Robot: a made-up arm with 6 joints. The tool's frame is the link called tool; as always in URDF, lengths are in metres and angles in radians.
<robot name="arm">
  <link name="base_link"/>
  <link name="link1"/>
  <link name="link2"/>
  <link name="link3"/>
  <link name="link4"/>
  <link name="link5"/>
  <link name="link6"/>
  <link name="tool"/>
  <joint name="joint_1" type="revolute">
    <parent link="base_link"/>
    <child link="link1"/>
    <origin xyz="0 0 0.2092" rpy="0 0 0"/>
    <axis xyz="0 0 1"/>
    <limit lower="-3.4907" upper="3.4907"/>
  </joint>
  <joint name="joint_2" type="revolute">
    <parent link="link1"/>
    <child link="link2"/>
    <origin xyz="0 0 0" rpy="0 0 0"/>
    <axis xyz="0 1 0"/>
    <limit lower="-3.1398" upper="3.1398"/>
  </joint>
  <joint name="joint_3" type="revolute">
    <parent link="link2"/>
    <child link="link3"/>
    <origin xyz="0 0 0.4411" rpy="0 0 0"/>
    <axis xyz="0 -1 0"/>
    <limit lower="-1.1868" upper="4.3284"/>
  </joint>
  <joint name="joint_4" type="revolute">
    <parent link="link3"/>
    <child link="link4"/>
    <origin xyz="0 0 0" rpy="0 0 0"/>
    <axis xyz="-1 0 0"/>
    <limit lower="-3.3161" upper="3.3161"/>
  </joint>
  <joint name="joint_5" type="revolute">
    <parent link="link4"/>
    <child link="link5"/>
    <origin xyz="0.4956 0 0" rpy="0 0 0"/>
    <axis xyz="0 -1 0"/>
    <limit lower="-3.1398" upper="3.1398"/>
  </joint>
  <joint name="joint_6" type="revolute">
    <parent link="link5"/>
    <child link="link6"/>
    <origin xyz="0 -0.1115 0" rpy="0 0 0"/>
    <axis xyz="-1 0 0"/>
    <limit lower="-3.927" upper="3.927"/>
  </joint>
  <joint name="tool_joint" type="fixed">
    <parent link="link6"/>
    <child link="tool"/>
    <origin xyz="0 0 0" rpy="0 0 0"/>
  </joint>
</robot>
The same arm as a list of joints. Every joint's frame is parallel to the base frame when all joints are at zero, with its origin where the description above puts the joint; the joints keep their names.
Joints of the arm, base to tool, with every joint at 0 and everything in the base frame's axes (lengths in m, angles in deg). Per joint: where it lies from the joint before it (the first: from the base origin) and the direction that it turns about. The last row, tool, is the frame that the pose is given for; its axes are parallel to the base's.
joint_1: axis +z xyz 0 0 0.2092
joint_2: axis +y xyz 0 0 0
joint_3: axis -y xyz 0 0 0.4411
joint_4: axis -x xyz 0 0 0
joint_5: axis -y xyz 0.4956 0 0
joint_6: axis -x xyz 0 -0.1115 0
tool: xyz 0 0 0
Joint limits (deg, base to tool): -200..200 -179.9..179.9 -68..248 -190..190 -179.9..179.9 -225..225

